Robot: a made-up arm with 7 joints. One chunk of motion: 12 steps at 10 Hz.
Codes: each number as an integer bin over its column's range. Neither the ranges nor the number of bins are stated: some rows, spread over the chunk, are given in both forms.
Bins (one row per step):
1: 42 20 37 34 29 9 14
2: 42 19 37 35 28 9 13
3: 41 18 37 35 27 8 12
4: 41 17 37 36 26 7 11
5: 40 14 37 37 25 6 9
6: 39 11 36 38 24 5 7
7: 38 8 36 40 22 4 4
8: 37 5 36 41 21 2 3
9: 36 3 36 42 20 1 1
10: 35 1 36 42 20 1 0
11: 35 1 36 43 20 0 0
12: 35 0 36 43 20 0 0
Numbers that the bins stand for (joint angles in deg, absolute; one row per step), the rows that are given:
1: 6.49 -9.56 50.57 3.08 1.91 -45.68 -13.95
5: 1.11 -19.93 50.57 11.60 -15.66 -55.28 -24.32
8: -6.97 -35.48 45.59 22.95 -33.23 -68.09 -36.76
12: -12.35 -44.12 45.59 28.62 -37.62 -74.49 -42.98
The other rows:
2: 6.49 -11.29 50.57 5.92 -2.48 -45.68 -16.02
3: 3.80 -13.01 50.57 5.92 -6.87 -48.88 -18.09
4: 3.80 -14.74 50.57 8.76 -11.27 -52.08 -20.17
6: -1.58 -25.11 45.59 14.44 -20.05 -58.48 -28.46
7: -4.28 -30.30 45.59 20.11 -28.84 -61.68 -34.68
9: -9.66 -38.94 45.59 25.79 -37.62 -71.29 -40.91
10: -12.35 -42.39 45.59 25.79 -37.62 -71.29 -42.98
11: -12.35 -42.39 45.59 28.62 -37.62 -74.49 -42.98

